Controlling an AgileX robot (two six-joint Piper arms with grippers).
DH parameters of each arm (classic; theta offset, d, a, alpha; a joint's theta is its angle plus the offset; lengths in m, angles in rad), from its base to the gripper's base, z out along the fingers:
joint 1: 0 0.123 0 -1.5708
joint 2: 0.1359 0 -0.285 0
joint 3: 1.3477 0 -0.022 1.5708
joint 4: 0 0.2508 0 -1.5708
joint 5: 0 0 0.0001 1.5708
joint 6: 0 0.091 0 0
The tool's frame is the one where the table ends.
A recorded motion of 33 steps. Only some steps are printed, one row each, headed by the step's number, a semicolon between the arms.
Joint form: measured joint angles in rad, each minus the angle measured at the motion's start. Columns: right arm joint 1, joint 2, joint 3, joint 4, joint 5, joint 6; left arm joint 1, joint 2, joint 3, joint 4, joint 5, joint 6.
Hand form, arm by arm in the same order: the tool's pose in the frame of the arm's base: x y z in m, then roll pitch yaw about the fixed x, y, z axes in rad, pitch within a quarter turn. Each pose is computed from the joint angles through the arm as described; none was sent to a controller.
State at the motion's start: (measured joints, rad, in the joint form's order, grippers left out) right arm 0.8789 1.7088 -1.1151 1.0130 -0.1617 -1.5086; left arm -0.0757 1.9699 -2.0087 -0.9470 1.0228 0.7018
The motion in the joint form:
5: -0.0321 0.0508 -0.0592 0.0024 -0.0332 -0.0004; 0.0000 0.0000 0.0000 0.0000 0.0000 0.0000
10: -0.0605 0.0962 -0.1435 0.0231 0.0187 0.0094; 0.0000 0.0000 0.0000 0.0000 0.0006 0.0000
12: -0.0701 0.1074 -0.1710 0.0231 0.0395 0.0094; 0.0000 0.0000 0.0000 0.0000 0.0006 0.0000
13: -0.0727 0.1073 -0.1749 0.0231 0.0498 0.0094; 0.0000 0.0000 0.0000 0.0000 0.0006 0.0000
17: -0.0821 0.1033 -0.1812 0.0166 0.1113 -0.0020; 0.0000 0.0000 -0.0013 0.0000 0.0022 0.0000
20: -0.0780 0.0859 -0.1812 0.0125 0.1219 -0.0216; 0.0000 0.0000 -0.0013 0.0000 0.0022 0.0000
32: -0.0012 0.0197 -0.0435 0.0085 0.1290 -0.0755; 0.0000 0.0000 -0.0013 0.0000 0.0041 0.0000
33: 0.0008 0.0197 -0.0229 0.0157 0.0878 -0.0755; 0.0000 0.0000 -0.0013 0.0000 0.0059 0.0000
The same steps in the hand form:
5: 0.2792 0.2933 0.2581 -2.2196 0.8927 -1.4362; 0.4380 -0.0965 0.3824 -2.4563 0.9833 2.9680
10: 0.2960 0.3000 0.2632 -2.2542 0.9377 -1.4659; 0.4379 -0.0965 0.3824 -2.4564 0.9829 2.9675
12: 0.3010 0.3017 0.2663 -2.2554 0.9473 -1.4604; 0.4379 -0.0965 0.3824 -2.4564 0.9829 2.9675
13: 0.3015 0.3018 0.2671 -2.2612 0.9494 -1.4597; 0.4379 -0.0965 0.3824 -2.4564 0.9829 2.9675
17: 0.3004 0.3019 0.2681 -2.2966 0.9400 -1.4428; 0.4378 -0.0966 0.3827 -2.4567 0.9833 2.9659
20: 0.2967 0.3017 0.2750 -2.2632 0.9323 -1.3942; 0.4378 -0.0966 0.3827 -2.4567 0.9833 2.9659
32: 0.2550 0.3031 0.2580 -2.3150 0.8466 -1.3281; 0.4376 -0.0966 0.3827 -2.4569 0.9822 2.9642
33: 0.2555 0.2999 0.2533 -2.3047 0.8388 -1.3529; 0.4375 -0.0967 0.3826 -2.4570 0.9811 2.9627

